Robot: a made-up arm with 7 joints. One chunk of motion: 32 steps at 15 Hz.
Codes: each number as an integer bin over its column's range. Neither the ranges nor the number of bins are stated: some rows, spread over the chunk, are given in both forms.
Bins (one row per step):
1: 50 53 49 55 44 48
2: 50 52 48 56 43 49
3: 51 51 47 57 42 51
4: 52 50 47 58 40 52
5: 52 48 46 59 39 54
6: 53 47 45 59 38 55
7: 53 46 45 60 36 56
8: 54 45 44 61 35 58
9: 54 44 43 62 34 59
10: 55 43 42 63 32 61
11: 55 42 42 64 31 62
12: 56 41 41 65 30 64
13: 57 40 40 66 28 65
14: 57 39 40 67 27 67
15: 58 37 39 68 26 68
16: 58 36 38 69 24 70
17: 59 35 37 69 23 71
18: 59 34 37 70 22 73
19: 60 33 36 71 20 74
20: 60 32 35 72 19 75
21: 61 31 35 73 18 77
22: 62 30 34 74 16 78
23: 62 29 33 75 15 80
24: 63 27 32 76 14 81
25: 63 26 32 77 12 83
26: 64 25 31 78 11 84
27: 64 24 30 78 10 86
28: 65 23 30 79 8 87
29: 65 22 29 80 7 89
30: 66 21 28 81 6 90
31: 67 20 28 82 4 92
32: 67 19 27 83 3 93
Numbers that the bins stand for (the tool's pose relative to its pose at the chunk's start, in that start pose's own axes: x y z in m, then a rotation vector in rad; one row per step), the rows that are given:
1: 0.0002 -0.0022 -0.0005 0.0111 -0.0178 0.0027
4: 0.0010 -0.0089 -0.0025 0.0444 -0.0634 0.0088
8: 0.0018 -0.0200 -0.0056 0.0778 -0.1205 0.0179
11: 0.0022 -0.0267 -0.0076 0.1111 -0.1662 0.0239
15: 0.0034 -0.0378 -0.0106 0.1556 -0.2232 0.0330
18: 0.0038 -0.0444 -0.0126 0.1778 -0.2689 0.0406
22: 0.0051 -0.0533 -0.0157 0.2222 -0.3374 0.0482
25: 0.0055 -0.0622 -0.0177 0.2556 -0.3830 0.0558
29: 0.0063 -0.0711 -0.0207 0.2889 -0.4401 0.0648
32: 0.0071 -0.0778 -0.0227 0.3222 -0.4858 0.0709
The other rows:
2: 0.0002 -0.0044 -0.0015 0.0222 -0.0292 0.0042
3: 0.0006 -0.0067 -0.0025 0.0333 -0.0406 0.0073
5: 0.0010 -0.0133 -0.0035 0.0556 -0.0748 0.0118
6: 0.0014 -0.0156 -0.0045 0.0556 -0.0863 0.0133
7: 0.0014 -0.0178 -0.0045 0.0667 -0.1091 0.0148
9: 0.0018 -0.0222 -0.0066 0.0889 -0.1319 0.0194
10: 0.0022 -0.0244 -0.0076 0.1000 -0.1547 0.0224
12: 0.0026 -0.0289 -0.0086 0.1222 -0.1776 0.0270
13: 0.0030 -0.0311 -0.0096 0.1333 -0.2004 0.0285
14: 0.0030 -0.0333 -0.0096 0.1444 -0.2118 0.0315
16: 0.0034 -0.0400 -0.0116 0.1667 -0.2461 0.0361
17: 0.0038 -0.0422 -0.0126 0.1667 -0.2575 0.0376
19: 0.0042 -0.0467 -0.0136 0.1889 -0.2917 0.0421
20: 0.0042 -0.0489 -0.0146 0.2000 -0.3031 0.0436
21: 0.0046 -0.0511 -0.0146 0.2111 -0.3145 0.0467
23: 0.0051 -0.0556 -0.0167 0.2333 -0.3488 0.0512
24: 0.0055 -0.0600 -0.0177 0.2444 -0.3602 0.0527
26: 0.0059 -0.0644 -0.0187 0.2667 -0.3944 0.0573
27: 0.0059 -0.0667 -0.0197 0.2667 -0.4059 0.0603
28: 0.0063 -0.0689 -0.0197 0.2778 -0.4287 0.0618
30: 0.0067 -0.0733 -0.0217 0.3000 -0.4515 0.0664
31: 0.0071 -0.0756 -0.0217 0.3111 -0.4743 0.0694

